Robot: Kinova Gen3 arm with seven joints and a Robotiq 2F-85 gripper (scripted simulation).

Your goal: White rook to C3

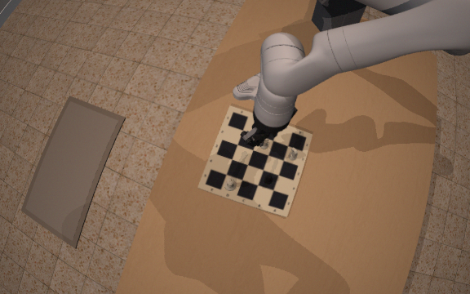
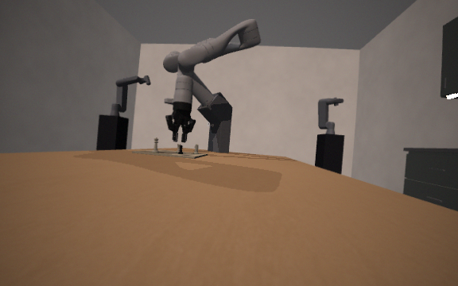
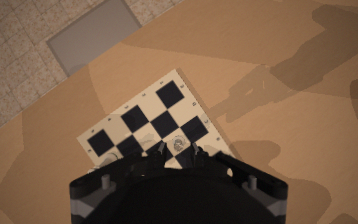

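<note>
Now: hand 6 cm above the chessboard and 4 cm short of it. Round my hand: black piece (8 cm ahead, 5 cm below, 3 cm to the left).
</note>
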